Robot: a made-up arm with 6 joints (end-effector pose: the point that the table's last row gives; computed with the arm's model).
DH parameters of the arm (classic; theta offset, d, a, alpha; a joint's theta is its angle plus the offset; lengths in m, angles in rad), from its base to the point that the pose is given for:
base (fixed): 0 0.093 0 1.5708
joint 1: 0 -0.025 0.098 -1.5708
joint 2: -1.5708 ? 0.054 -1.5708
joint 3: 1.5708 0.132 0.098 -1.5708
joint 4: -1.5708 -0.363 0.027 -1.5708
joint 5: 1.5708 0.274 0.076 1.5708
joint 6: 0 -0.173 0.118 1.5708
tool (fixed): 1.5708 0.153 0 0
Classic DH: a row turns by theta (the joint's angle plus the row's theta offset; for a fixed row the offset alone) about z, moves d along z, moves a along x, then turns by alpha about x.
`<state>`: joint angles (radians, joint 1 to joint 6).
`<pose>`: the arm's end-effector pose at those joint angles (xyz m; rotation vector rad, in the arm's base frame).
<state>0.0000 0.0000 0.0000 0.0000 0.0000 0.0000</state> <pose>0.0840 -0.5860 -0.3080 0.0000 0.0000 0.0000</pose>
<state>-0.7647 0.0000 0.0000 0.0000 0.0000 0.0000</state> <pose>-0.2170 -0.5860 -0.2545 0.0000 0.7647 0.0000</pose>
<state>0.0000 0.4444 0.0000 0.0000 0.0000 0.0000</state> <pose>0.3480 -0.5327 -0.3080 0.0000 0.0000 0.4444</pose>
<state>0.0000 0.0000 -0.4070 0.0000 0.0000 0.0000</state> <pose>0.0840 -0.6272 -0.0696 -0.4070 0.0000 0.0000</pose>
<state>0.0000 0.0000 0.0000 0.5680 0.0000 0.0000</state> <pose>0.0418 -0.5860 -0.2105 0.0000 0.5680 0.0000</pose>
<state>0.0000 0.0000 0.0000 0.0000 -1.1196 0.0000</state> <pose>0.3561 -0.6323 -0.3080 0.0000 0.0000 1.1196</pose>
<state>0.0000 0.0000 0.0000 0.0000 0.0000 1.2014</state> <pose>0.0840 -0.6533 -0.5158 1.2014 0.0000 0.0000</pose>
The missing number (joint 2, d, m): -0.182
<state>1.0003 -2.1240 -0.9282 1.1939 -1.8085 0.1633</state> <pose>-0.2474 0.2897 -0.3727 1.7494 -0.4676 -0.0291</pose>
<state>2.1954 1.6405 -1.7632 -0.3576 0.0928 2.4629</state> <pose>-0.6559 0.2155 0.4050 -1.5013 -0.7632 1.3065</pose>
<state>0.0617 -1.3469 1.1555 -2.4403 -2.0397 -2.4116</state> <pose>-0.1906 -0.3872 -0.5658 1.6239 -0.8067 0.5677</pose>
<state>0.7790 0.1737 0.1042 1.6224 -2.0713 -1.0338</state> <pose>0.4689 -0.5034 -0.0644 0.2072 -0.4265 2.0371</pose>
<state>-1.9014 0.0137 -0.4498 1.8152 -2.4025 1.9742</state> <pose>-0.1581 -0.4622 0.4201 -0.7522 -0.2019 1.3091</pose>
